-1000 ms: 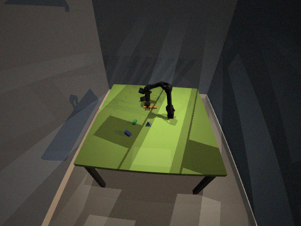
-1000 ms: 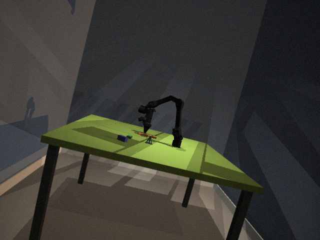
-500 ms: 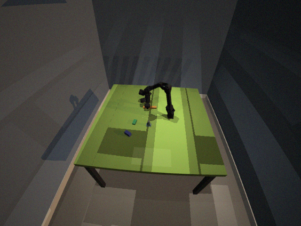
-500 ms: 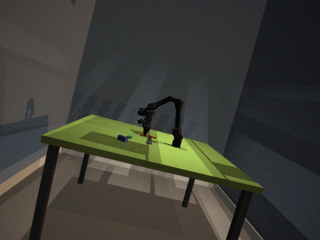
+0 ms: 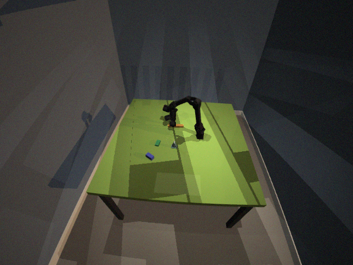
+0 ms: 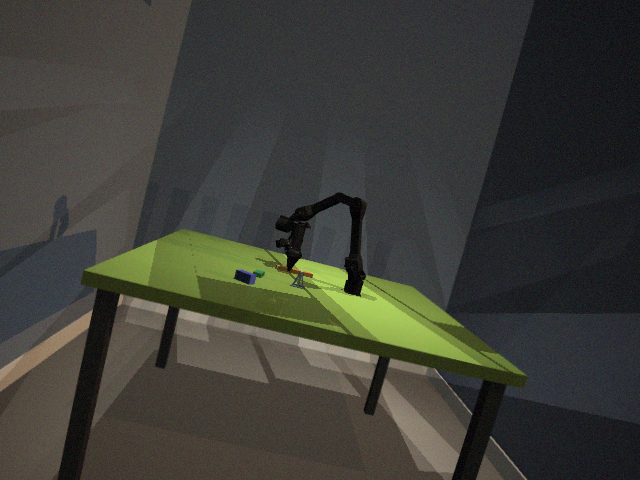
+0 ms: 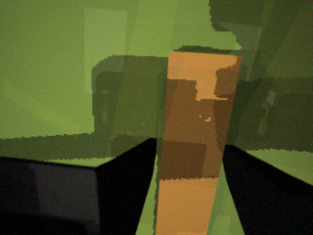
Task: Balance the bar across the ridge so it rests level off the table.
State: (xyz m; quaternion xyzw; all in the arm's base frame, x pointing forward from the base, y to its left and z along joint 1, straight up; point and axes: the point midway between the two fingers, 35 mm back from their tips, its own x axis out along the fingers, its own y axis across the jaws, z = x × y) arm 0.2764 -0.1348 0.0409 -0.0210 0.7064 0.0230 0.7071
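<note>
Right now my gripper tip is 26 cm to the right of the green block and 12 cm short of it. Also, from my gripper tip: blue block 42 cm to the left, 16 cm ahead, 1 cm above; bar 3 cm behind.
</note>
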